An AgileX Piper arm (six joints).
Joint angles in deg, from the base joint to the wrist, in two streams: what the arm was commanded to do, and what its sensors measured. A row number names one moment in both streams.
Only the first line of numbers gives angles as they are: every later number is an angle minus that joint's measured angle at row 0.
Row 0, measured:
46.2 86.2 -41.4 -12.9 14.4 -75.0
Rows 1 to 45, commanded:
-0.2 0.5 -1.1 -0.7 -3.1 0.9
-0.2 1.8 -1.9 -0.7 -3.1 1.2
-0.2 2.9 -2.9 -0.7 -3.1 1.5
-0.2 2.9 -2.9 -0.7 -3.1 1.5
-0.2 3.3 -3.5 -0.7 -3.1 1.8
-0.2 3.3 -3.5 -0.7 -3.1 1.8
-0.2 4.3 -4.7 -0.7 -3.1 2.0
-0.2 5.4 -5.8 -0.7 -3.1 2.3
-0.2 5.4 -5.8 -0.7 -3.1 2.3
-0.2 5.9 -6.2 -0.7 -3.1 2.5
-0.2 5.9 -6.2 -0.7 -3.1 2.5
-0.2 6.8 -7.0 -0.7 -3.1 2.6
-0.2 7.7 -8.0 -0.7 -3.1 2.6
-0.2 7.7 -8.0 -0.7 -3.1 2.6
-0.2 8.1 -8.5 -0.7 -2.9 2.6
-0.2 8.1 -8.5 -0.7 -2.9 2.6
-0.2 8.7 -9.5 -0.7 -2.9 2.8
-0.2 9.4 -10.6 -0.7 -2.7 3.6
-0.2 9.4 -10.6 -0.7 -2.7 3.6
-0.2 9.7 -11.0 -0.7 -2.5 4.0
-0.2 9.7 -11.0 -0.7 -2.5 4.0
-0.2 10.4 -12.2 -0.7 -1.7 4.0
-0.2 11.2 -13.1 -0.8 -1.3 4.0
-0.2 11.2 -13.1 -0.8 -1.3 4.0
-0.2 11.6 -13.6 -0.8 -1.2 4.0
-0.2 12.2 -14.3 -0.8 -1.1 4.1
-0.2 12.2 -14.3 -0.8 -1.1 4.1
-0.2 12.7 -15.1 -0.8 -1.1 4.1
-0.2 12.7 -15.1 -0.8 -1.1 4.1
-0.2 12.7 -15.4 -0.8 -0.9 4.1
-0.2 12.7 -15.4 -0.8 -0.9 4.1
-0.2 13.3 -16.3 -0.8 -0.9 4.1
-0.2 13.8 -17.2 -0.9 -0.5 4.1
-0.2 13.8 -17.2 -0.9 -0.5 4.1
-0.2 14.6 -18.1 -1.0 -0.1 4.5
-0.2 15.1 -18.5 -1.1 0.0 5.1
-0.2 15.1 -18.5 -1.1 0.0 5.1
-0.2 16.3 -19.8 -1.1 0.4 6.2
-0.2 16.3 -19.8 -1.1 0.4 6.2
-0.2 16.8 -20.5 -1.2 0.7 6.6
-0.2 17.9 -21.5 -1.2 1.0 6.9
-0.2 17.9 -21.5 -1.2 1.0 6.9
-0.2 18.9 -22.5 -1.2 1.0 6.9
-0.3 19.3 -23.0 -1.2 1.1 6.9
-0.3 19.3 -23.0 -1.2 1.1 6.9
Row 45, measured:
0.0 18.8 -20.8 -0.5 3.7 6.4
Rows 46 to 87, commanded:
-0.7 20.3 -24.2 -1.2 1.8 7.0
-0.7 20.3 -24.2 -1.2 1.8 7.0
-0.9 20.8 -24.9 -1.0 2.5 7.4
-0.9 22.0 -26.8 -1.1 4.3 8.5
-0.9 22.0 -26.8 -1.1 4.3 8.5
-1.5 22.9 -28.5 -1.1 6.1 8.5
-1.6 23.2 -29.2 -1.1 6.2 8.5
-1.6 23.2 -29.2 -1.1 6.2 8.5
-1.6 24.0 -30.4 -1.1 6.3 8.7
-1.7 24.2 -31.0 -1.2 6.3 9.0
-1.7 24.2 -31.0 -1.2 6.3 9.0
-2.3 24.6 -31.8 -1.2 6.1 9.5
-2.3 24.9 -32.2 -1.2 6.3 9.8
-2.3 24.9 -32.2 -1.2 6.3 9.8
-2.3 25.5 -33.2 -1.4 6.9 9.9
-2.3 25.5 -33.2 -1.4 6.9 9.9
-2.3 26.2 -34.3 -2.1 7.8 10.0
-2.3 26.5 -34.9 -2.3 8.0 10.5
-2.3 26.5 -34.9 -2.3 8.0 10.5
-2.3 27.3 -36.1 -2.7 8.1 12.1
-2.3 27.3 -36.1 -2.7 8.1 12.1
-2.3 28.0 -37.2 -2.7 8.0 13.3
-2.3 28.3 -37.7 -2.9 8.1 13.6
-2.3 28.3 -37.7 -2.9 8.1 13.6
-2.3 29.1 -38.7 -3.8 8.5 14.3
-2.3 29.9 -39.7 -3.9 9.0 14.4
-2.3 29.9 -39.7 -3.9 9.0 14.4
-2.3 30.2 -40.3 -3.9 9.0 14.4
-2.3 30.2 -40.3 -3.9 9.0 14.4
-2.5 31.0 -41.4 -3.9 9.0 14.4
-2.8 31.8 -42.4 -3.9 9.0 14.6
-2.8 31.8 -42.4 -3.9 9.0 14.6
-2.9 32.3 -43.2 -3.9 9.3 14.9
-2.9 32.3 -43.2 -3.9 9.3 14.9
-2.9 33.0 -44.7 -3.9 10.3 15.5
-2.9 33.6 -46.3 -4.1 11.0 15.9
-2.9 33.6 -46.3 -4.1 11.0 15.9
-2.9 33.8 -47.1 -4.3 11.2 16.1
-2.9 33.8 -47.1 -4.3 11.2 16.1
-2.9 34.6 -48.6 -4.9 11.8 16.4
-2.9 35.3 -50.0 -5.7 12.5 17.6
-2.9 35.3 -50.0 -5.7 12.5 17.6
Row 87, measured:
-2.7 35.3 -47.2 -3.4 14.4 16.0
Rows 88 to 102, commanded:
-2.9 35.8 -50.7 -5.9 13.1 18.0
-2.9 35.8 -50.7 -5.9 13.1 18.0
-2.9 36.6 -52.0 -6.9 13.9 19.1
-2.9 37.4 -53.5 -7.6 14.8 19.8
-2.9 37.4 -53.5 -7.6 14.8 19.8
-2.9 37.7 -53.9 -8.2 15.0 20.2
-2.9 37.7 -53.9 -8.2 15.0 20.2
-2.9 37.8 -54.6 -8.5 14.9 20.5
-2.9 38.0 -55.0 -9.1 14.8 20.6
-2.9 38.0 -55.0 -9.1 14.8 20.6
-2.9 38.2 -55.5 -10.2 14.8 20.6
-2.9 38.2 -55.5 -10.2 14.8 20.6
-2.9 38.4 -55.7 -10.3 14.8 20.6
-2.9 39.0 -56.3 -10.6 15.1 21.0
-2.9 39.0 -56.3 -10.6 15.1 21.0
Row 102, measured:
-2.8 39.0 -54.5 -8.1 17.8 20.2
